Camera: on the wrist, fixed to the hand. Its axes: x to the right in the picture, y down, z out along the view.
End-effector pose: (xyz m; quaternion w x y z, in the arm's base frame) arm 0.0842 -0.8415 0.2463 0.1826 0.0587 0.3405 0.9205
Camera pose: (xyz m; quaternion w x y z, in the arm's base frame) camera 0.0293 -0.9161 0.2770 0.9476 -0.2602 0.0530 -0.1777
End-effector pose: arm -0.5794 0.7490 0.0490 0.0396 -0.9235 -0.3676 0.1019
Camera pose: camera -0.4967 0.7001 0.0660 0.0769 0.3638 -0.9274 0.0415
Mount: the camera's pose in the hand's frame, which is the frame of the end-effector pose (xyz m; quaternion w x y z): 0.0223 0.0885 -0.0345 0.0122 0.0062 -0.0839 -0.9964
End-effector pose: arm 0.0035 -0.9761 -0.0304 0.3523 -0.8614 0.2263 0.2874
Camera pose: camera -0.0210 -1.0632 -0.0670 0.3150 -0.2097 -0.8833 -0.2767
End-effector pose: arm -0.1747 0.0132 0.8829 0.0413 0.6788 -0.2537 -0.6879
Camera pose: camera -0.1689 -0.0827 0.9001 0.7104 -0.2036 -0.6655 0.1049
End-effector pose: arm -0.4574 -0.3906 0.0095 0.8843 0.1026 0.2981 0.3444
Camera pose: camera -0.5135 -0.3108 0.0059 0.3783 -0.2614 0.0338 -0.8874
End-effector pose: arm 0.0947 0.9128 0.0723 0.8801 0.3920 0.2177 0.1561
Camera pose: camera 0.0871 1.0012 0.1129 0.1821 -0.1936 0.3204 -0.9092
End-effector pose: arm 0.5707 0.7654 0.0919 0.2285 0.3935 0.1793 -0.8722
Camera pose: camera 0.6263 0.7031 0.0414 0.8537 0.2456 -0.3697 0.2724
